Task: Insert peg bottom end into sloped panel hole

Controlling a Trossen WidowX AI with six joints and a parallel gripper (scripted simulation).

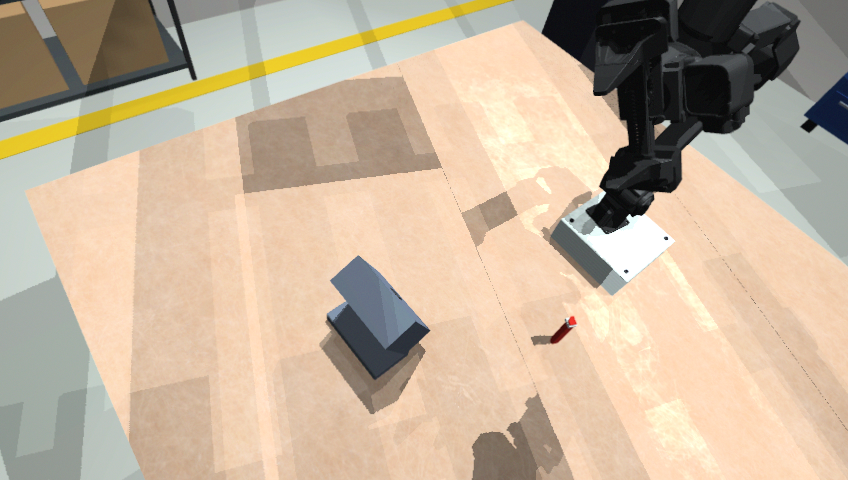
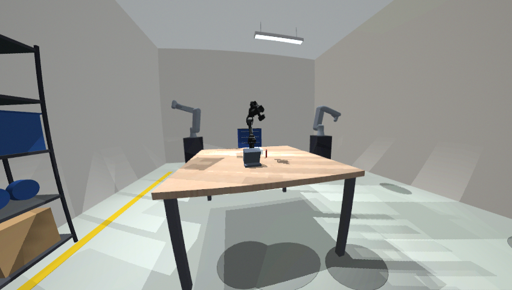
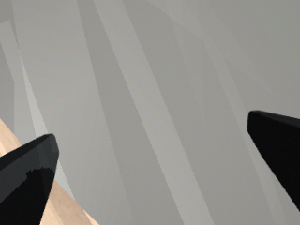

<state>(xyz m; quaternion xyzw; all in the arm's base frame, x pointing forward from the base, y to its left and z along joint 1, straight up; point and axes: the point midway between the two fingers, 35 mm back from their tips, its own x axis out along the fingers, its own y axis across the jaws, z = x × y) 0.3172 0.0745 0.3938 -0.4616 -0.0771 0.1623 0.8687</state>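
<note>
Right now my gripper tip is 390 mm above the red square peg, 120 mm past it and 60 mm to the right of it. Round my gripper tip: dark base plate: 440 mm below, 160 mm ahead, 90 mm to the right; sloped panel: 370 mm below, 140 mm ahead, 100 mm to the right.
</note>
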